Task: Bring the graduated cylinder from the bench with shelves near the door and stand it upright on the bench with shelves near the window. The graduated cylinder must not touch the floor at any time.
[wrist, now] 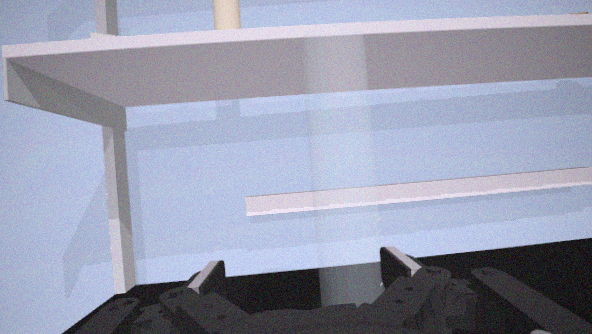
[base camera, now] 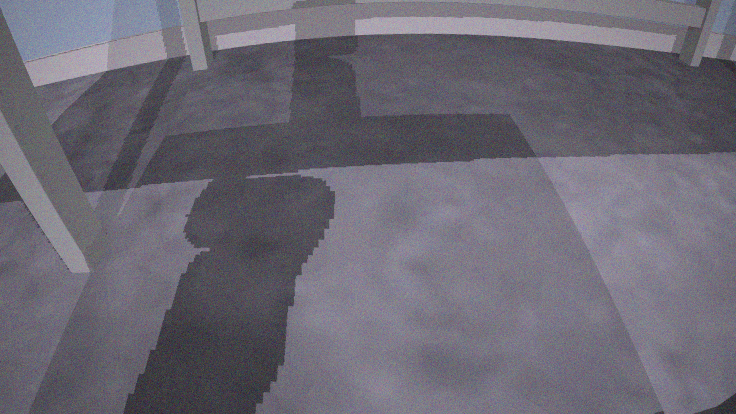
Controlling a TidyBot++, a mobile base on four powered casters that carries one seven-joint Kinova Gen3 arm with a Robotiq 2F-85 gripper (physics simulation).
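Frame: origin at the arm's base, x ahead, y left, z up, level; millimetres.
Where they show: gripper, fingertip midpoint: (wrist: 303, 271).
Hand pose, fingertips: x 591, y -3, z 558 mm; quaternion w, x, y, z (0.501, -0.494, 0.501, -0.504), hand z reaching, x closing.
Things, the pixels of their top centre, and the offset from my fingertips. "spot": a spot on its surface instead. Level surfaces: height alone.
- graduated cylinder at its top centre: (wrist: 331, 40) dy -32, dx +34, dz +142 mm
- black bench top at its surface level: dz -193 mm
- pale shelf at its surface level: dz +245 mm
- beige cylinder at a spot on its surface: (wrist: 227, 14) spot: dy +94, dx +362, dz +357 mm
The graduated cylinder (wrist: 344, 150) is a clear, faintly grey tube, upright in the middle of the wrist view. Its lower part shows against the black bench top (wrist: 550, 262), and its foot is hidden behind the gripper body. My gripper (wrist: 303, 271) is open, with its fingers wide apart on either side of the tube's lower part. The tube is nearer the right finger, with a wider gap to the left finger. Whether the right finger touches it I cannot tell. The cylinder and gripper do not show in the base camera view. Whether this is the door or window bench I cannot tell.
A pale shelf (wrist: 450, 56) crosses above the bench, with a side post (wrist: 117, 175) at left and a beige cylinder (wrist: 227, 14) on it. A pale rail (wrist: 450, 187) runs below. In the base camera view, a near leg (base camera: 56, 154) stands left and a crossbar (base camera: 463, 10) behind.
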